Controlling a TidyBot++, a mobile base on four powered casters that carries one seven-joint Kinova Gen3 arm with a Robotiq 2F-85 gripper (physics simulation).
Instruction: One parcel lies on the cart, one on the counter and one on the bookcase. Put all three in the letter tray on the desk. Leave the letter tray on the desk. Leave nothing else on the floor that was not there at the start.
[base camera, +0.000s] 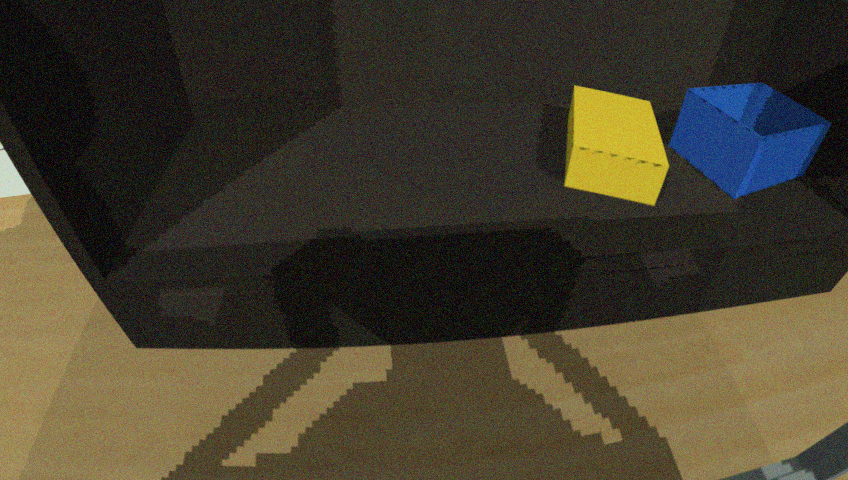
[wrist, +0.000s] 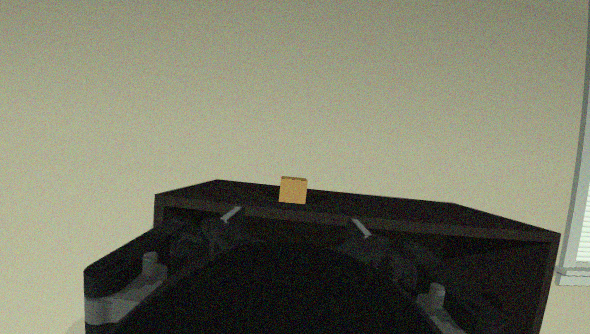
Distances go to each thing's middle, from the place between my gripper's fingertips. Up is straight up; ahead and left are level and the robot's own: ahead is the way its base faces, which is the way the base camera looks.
Labels:
Right now the yellow box (base camera: 614, 147) is 980 mm below my hand, 320 mm ahead of it and 220 mm to the right of it. The rest, counted from my hand: blue box (base camera: 747, 137) 960 mm below, 410 mm to the right, 320 mm ahead.

